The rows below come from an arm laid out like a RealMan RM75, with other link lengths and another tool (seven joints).
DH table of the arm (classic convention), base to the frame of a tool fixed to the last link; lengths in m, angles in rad. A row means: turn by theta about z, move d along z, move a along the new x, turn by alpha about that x. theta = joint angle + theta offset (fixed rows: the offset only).
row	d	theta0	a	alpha
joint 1	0.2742	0.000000	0.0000	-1.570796
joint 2	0.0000	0.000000	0.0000	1.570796
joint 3	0.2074	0.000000	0.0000	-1.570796
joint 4	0.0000	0.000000	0.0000	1.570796
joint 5	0.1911	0.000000	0.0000	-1.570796
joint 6	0.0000	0.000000	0.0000	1.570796
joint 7	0.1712	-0.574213	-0.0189	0.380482
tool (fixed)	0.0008	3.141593	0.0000	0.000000
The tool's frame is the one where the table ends.
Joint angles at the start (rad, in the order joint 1, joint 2, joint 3, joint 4, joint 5, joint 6, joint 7):
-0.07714, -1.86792, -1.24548, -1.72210, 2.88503, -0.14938, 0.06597
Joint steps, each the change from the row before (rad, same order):
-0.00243, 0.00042, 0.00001, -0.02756, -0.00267, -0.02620, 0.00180
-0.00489, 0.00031, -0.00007, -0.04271, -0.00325, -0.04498, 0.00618
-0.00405, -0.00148, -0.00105, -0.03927, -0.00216, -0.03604, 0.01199
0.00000, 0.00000, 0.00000, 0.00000, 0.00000, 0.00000, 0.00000
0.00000, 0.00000, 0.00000, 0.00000, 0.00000, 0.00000, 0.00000
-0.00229, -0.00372, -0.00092, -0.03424, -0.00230, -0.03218, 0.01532
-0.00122, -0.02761, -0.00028, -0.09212, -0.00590, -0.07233, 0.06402
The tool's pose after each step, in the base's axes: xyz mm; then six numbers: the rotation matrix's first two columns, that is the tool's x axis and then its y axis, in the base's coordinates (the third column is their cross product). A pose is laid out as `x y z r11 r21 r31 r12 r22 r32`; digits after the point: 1 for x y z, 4 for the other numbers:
-111.4 343.9 91.5 -0.5212 -0.2027 -0.8290 -0.8428 -0.0308 0.5374
-102.1 341.4 92.6 -0.5284 -0.2064 -0.8235 -0.8396 -0.0171 0.5430
-93.0 338.9 94.3 -0.5386 -0.2023 -0.8179 -0.8349 -0.0020 0.5504
-93.0 338.9 94.3 -0.5386 -0.2023 -0.8179 -0.8349 -0.0020 0.5504
-93.0 338.9 94.3 -0.5386 -0.2023 -0.8179 -0.8349 -0.0020 0.5504
-85.4 336.4 95.5 -0.5493 -0.1983 -0.8118 -0.8294 0.0110 0.5586
-62.0 327.8 98.5 -0.5789 -0.1695 -0.7976 -0.8135 0.0535 0.5791

